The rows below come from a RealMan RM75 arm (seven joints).
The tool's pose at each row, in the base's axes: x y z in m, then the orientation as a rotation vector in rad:
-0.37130 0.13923 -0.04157 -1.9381 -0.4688 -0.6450
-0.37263 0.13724 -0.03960 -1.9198 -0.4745 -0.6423
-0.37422 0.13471 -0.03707 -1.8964 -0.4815 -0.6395
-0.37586 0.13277 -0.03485 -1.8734 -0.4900 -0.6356
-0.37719 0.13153 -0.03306 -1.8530 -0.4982 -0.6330
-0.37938 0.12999 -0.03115 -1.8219 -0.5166 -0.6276
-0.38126 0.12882 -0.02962 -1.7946 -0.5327 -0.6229
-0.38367 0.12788 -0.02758 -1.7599 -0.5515 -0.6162
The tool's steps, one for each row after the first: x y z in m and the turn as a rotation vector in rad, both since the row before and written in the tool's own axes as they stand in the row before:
0.00009 -0.00129 -0.00282 0.0182 0.0020 -0.0026
0.00023 -0.00167 -0.00354 0.0230 0.0031 -0.0036
0.00003 -0.00179 -0.00286 0.0231 0.0016 -0.0042
0.00005 -0.00162 -0.00197 0.0203 0.0016 -0.0047
-0.00054 -0.00216 -0.00242 0.0319 -0.0013 -0.0107
-0.00051 -0.00189 -0.00184 0.0279 -0.0012 -0.0095
-0.00056 -0.00272 -0.00178 0.0355 -0.0013 -0.0109

